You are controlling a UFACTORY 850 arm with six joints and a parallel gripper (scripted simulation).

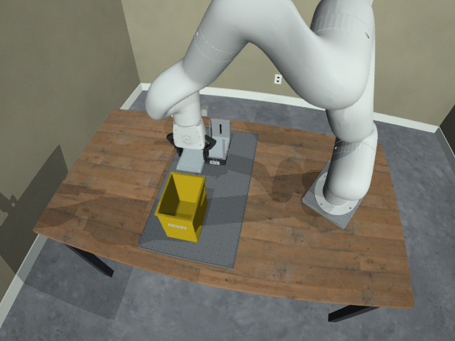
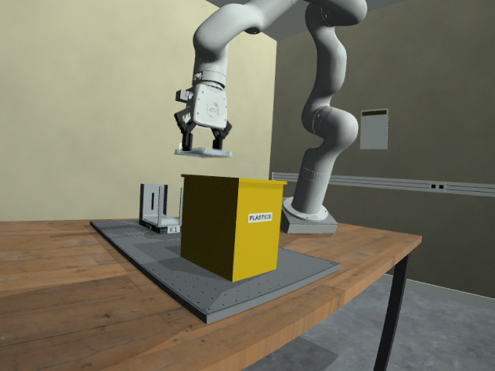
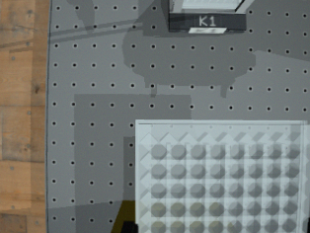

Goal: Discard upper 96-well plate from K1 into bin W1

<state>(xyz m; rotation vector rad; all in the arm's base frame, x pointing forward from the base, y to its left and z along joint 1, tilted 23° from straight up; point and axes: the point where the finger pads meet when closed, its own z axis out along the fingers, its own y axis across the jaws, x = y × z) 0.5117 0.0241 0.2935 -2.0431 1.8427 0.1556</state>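
Right now the plastics bin W1 is 130 mm to the left of my hand and 160 mm below it. Round my hand: white 96-well plate 10 mm below; then grey rack post 30 mm behind, 320 mm to the right, 170 mm below.
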